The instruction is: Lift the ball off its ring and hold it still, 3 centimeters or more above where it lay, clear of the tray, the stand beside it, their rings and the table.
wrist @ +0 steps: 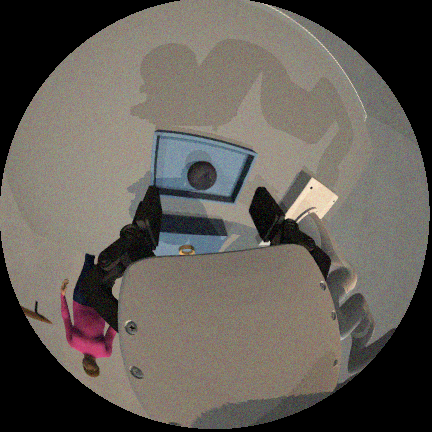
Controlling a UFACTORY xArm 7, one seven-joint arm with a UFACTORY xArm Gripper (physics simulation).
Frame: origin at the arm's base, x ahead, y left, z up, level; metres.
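Seen in the pictures: gripper, fingertip midpoint: (208,197); arm's base at its link origin: (304,219).
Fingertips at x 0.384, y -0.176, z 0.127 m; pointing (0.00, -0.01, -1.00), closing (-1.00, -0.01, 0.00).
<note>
Pixels of each thing's top centre, then the offset from my fingertips to it. "pt": a spot on its surface instead. Level surfaces: height alone.
- dark ball at its top centre: (202,182) dz -0.095, dx -0.007, dy +0.039 m
- blue tray at its top centre: (201,172) dz -0.131, dx -0.007, dy +0.039 m
- small golden ring at a spot on its surface: (187,246) pt dz -0.093, dx +0.021, dy +0.221 m
- grey table at its surface level: dz -0.159 m
A dark ball (202,175) sits inside the blue tray (170,150), in the upper middle of the wrist view. No ring shows around or under it; the ball may hide one. My gripper (208,197) is open, with its black fingertips wide apart at the left and right of the tray's near side. The ball appears beyond the fingertips, not between them. A blue stand (212,244) shows partly below the tray, with a small golden ring (187,246) on its top; the gripper body hides the rest of the stand.
A cream block (320,192) with small dark dots lies right of the tray, beside pale grey arm parts (345,277). A figure in a pink top (89,327) shows at lower left. The arm's shadow falls on the grey table (90,115) beyond the tray.
</note>
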